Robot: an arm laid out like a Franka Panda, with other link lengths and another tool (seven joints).
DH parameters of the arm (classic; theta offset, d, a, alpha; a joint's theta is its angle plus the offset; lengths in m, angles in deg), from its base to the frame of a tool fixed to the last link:
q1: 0 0.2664 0 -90
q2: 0 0 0 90
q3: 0 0.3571 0.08 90
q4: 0 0 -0.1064 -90
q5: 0 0.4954 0 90
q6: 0 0 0.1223 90
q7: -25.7 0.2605 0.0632 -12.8
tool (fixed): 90 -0.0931 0 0
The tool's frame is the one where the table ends.
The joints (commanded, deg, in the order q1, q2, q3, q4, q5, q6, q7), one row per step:
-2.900 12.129 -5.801 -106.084 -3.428 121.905 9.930
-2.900 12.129 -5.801 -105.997 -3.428 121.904 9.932
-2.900 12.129 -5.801 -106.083 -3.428 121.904 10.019
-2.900 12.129 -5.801 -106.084 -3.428 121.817 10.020
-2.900 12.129 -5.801 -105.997 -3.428 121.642 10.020
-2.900 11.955 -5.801 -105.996 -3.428 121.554 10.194
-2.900 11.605 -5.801 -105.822 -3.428 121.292 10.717
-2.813 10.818 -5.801 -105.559 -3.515 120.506 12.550
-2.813 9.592 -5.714 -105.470 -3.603 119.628 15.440
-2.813 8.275 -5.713 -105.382 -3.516 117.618 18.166
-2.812 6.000 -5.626 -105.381 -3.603 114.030 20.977
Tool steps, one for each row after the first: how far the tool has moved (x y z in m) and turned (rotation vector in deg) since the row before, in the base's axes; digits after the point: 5 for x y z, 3 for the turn. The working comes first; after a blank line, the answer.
Tool pose at each row, in the base's axes (x y z in m, rotation vector in deg; the steps are taken from these numbers as rounded here):
0.82305 -0.08903 0.29862 128.001 -109.930 22.464
0.82350 -0.08908 0.29964 128.012 -109.964 22.576
0.82310 -0.08912 0.29864 127.913 -110.029 22.455
0.82286 -0.08911 0.29834 127.892 -110.001 22.341
0.82282 -0.08914 0.29879 127.865 -109.974 22.229
0.82257 -0.08931 0.30104 127.707 -110.218 22.315
0.82278 -0.08991 0.30734 127.224 -110.936 22.585
0.82229 -0.09069 0.31938 125.486 -112.967 22.770
0.82043 -0.09254 0.33544 122.679 -116.239 23.007
0.81471 -0.09517 0.34894 119.630 -119.135 21.799
0.80213 -0.09659 0.36943 116.291 -121.559 19.798

0.00045 -0.00005 0.00102 -0.013 -0.085 0.000
-0.00040 -0.00004 -0.00100 0.018 0.078 -0.088
-0.00024 0.00001 -0.00030 0.011 0.087 -0.008
-0.00004 -0.00003 0.00045 0.007 0.087 -0.011
-0.00025 -0.00017 0.00225 0.011 -0.102 -0.180
0.00021 -0.00060 0.00630 0.018 -0.305 -0.536
-0.00049 -0.00078 0.01204 0.050 -0.404 -1.750
-0.00186 -0.00185 0.01606 0.160 -0.669 -2.813
-0.00572 -0.00263 0.01350 0.421 0.356 -2.890
-0.01258 -0.00142 0.02049 0.396 1.076 -2.929

